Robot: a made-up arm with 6 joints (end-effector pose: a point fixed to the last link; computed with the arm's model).
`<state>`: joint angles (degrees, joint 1 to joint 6).
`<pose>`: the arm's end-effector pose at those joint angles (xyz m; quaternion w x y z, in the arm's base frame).
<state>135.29 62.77 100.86 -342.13 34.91 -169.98</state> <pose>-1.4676 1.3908 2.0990 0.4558 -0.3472 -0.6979 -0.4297</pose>
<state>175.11 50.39 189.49 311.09 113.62 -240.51</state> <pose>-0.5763 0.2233 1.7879 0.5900 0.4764 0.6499 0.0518</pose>
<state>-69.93 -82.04 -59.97 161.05 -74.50 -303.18</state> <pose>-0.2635 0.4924 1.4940 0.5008 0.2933 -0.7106 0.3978</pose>
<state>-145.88 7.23 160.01 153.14 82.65 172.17</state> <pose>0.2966 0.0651 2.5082 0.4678 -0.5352 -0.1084 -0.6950</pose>
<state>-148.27 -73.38 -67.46 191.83 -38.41 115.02</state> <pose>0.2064 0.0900 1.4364 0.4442 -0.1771 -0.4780 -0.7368</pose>
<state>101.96 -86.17 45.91 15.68 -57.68 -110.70</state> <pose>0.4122 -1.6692 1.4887 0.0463 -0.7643 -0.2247 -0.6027</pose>
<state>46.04 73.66 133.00 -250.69 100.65 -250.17</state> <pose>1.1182 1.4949 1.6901 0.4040 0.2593 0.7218 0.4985</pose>
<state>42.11 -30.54 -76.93 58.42 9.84 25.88</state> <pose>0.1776 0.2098 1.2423 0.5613 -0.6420 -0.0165 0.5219</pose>
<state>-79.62 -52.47 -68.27 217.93 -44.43 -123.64</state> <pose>0.1161 -0.0341 1.5111 0.5398 -0.7040 0.2182 -0.4066</pose>
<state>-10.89 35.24 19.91 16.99 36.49 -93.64</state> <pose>1.9489 -0.3305 1.8048 0.7755 0.6079 -0.1355 0.1035</pose>
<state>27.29 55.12 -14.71 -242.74 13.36 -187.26</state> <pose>1.5327 0.8488 0.5662 0.6575 0.3543 0.6521 -0.1302</pose>
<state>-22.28 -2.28 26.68 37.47 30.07 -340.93</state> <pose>0.8424 -0.2624 2.7179 0.7309 -0.5337 -0.3644 -0.2196</pose>
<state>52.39 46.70 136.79 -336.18 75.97 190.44</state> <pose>0.4479 0.7426 2.4399 0.2332 -0.1395 0.0580 -0.9606</pose>
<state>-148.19 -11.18 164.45 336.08 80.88 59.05</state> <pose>0.7060 0.5561 1.7594 0.3620 0.5999 0.6083 -0.3730</pose>
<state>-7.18 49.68 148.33 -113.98 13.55 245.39</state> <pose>0.9944 -0.1794 2.5451 0.3121 -0.6028 -0.1956 -0.7078</pose>
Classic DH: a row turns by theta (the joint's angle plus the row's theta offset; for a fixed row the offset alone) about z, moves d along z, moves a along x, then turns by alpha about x. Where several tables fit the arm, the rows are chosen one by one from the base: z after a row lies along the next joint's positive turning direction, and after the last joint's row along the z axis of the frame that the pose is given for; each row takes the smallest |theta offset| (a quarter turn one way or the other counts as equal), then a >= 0, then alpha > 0; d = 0 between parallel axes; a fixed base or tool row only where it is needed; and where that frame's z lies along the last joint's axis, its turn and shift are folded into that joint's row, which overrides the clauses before.
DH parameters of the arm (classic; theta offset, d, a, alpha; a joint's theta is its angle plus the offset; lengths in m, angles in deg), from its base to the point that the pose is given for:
joint 1: 0 0.678 0.19 -90
joint 2: -90 0 1.386 180
joint 3: 0 0 0.113 -90
joint 4: 0 -0.751 0 90
joint 5: 0 0 0 -90
joint 6: 90 -0.251 0 90
tool (fixed): -90 0 0 0

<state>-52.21 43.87 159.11 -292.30 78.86 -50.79</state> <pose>0.5617 -0.3526 2.3123 0.2075 -0.8290 -0.5060 0.1170</pose>
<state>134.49 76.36 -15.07 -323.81 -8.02 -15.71</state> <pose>-1.1042 1.1535 0.0035 0.1503 -0.7449 0.1544 0.6314</pose>
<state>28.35 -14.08 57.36 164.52 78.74 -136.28</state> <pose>0.1670 0.1648 2.7412 0.8670 -0.3283 -0.0725 0.3678</pose>
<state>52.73 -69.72 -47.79 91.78 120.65 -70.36</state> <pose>-0.5180 -0.3243 1.4897 0.0385 -0.1273 -0.3142 0.9400</pose>
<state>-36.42 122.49 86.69 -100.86 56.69 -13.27</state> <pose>1.5860 -1.4262 -0.5268 0.3639 0.5158 -0.3582 -0.6879</pose>
